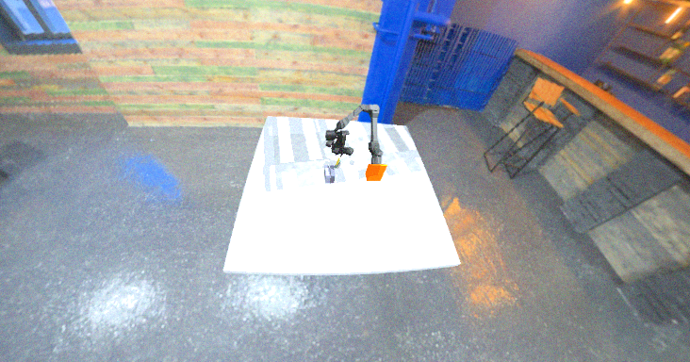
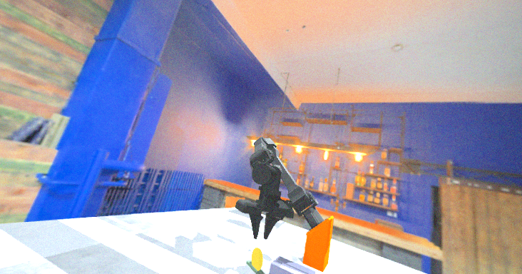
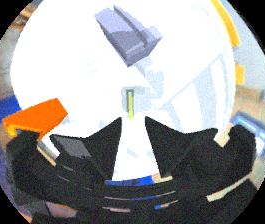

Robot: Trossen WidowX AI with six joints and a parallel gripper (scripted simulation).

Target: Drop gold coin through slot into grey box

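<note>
My gripper tip is 50 mm above the coin.
</note>
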